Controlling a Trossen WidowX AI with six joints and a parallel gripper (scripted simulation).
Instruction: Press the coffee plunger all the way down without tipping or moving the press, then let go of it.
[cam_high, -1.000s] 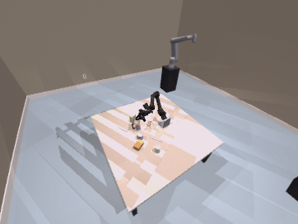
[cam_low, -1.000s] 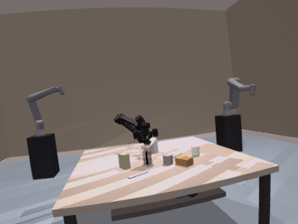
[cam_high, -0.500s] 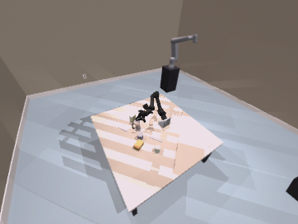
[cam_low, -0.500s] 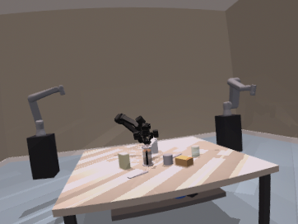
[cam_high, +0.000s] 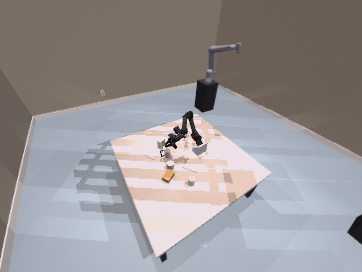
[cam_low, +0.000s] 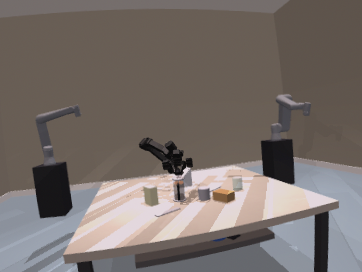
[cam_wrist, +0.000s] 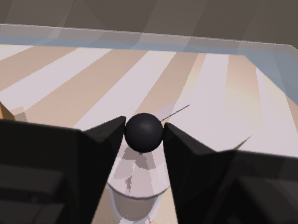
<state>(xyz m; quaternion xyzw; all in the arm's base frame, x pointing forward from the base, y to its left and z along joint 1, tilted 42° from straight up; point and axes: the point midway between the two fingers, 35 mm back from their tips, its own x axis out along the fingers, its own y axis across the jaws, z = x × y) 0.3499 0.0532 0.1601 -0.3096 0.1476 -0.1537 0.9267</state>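
My gripper tip is 90 mm above the coffee press. From my gripper tip the other things lie so: orange block 90 mm ahead, 240 mm to the left, 150 mm below.
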